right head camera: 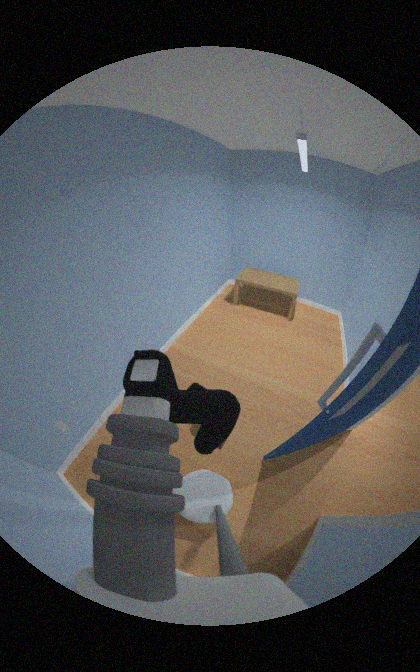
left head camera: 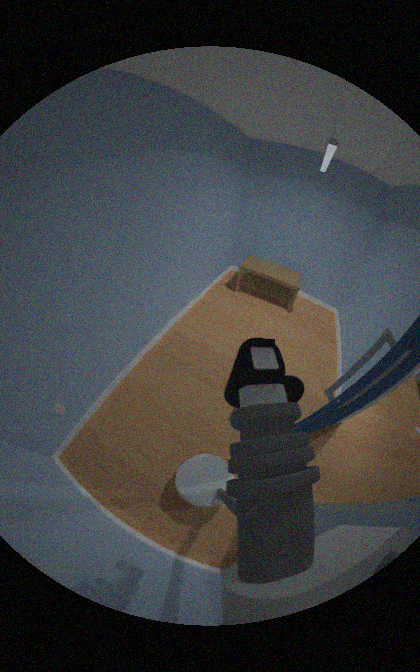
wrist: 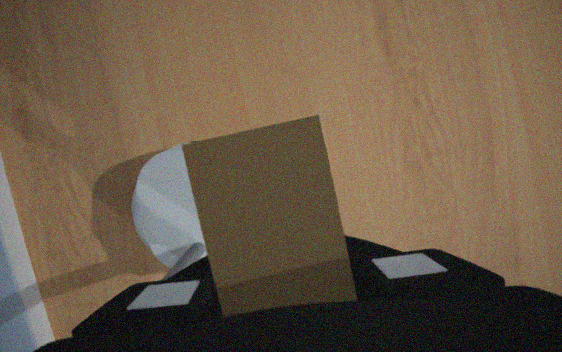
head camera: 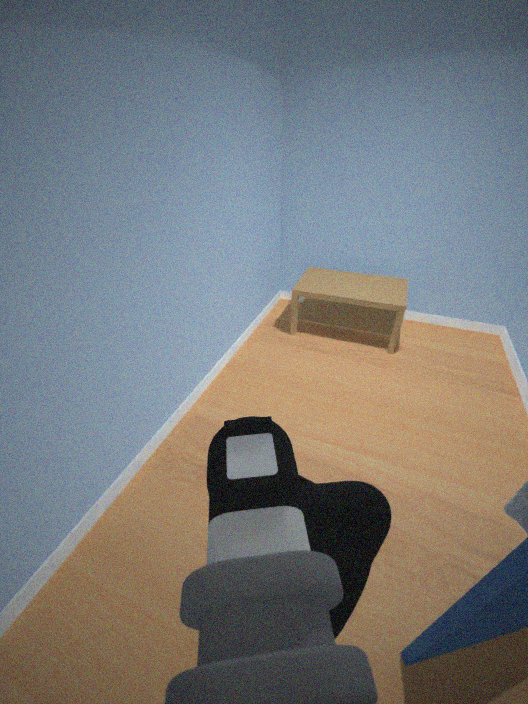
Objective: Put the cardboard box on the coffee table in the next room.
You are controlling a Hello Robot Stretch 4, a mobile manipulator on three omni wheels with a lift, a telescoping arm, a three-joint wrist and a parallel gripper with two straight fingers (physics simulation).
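Frame: origin at the robot's base, x back, y right, z up, level; metres.
Seen in the pictures: gripper, fingertip midpoint: (wrist: 284, 262).
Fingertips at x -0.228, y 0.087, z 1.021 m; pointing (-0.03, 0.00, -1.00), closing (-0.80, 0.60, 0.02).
A point is followed by its place in that frame.
The cardboard box (wrist: 275, 215) @(x -0.246, y 0.058, z 1.072 m) shows as a plain brown face between the two fingers in the wrist view. My gripper (wrist: 284, 262) @(x -0.228, y 0.087, z 1.021 m) is shut on it and holds it above the wood floor. In the head views the black wrist hides most of the fingers and the box. The coffee table (head camera: 352, 286) @(x -2.422, y 0.988, z 0.422 m) (left head camera: 272, 270) (right head camera: 267, 280), light brown with straight legs, stands at the far end of the floor near the room's corner. It is well beyond the gripper and apart from it.
A blue door (head camera: 471, 614) @(x -0.261, y 0.488, z 0.592 m) (right head camera: 320, 430) with a grey handle stands close on the right. A long blue wall (head camera: 113, 284) @(x -1.390, y -0.522, z 0.995 m) with a white baseboard runs along the left to the far corner. A pale round disc (left head camera: 202, 480) (right head camera: 207, 495) (wrist: 162, 210) @(x 0.074, y -0.063, z 0.187 m) shows low beside the arm.
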